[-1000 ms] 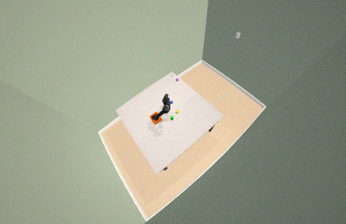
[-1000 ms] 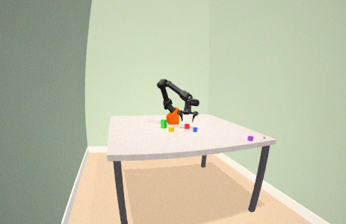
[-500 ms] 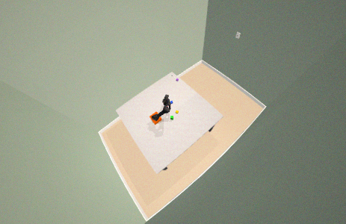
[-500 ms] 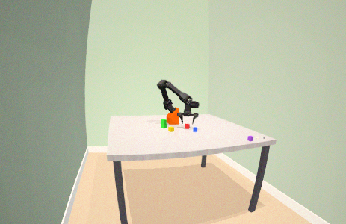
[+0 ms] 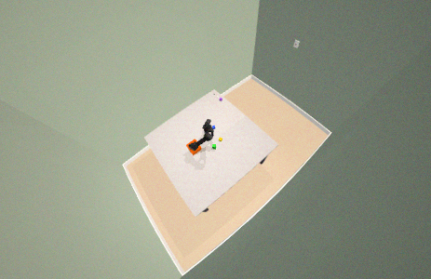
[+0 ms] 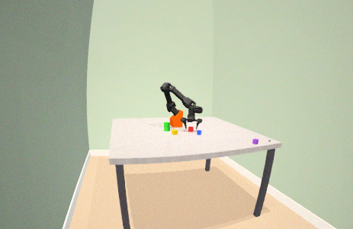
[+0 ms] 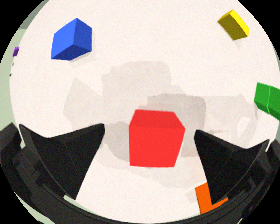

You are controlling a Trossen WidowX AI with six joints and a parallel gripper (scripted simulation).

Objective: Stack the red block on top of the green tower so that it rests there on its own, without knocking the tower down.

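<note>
Right now my gripper tip is 12 cm short of the blue block and 4 cm to the right of it. From my gripper tip the other things lie so: red block: right at my gripper tip; yellow block: 16 cm to the right, 9 cm ahead; purple block: 47 cm ahead, 39 cm to the left.
</note>
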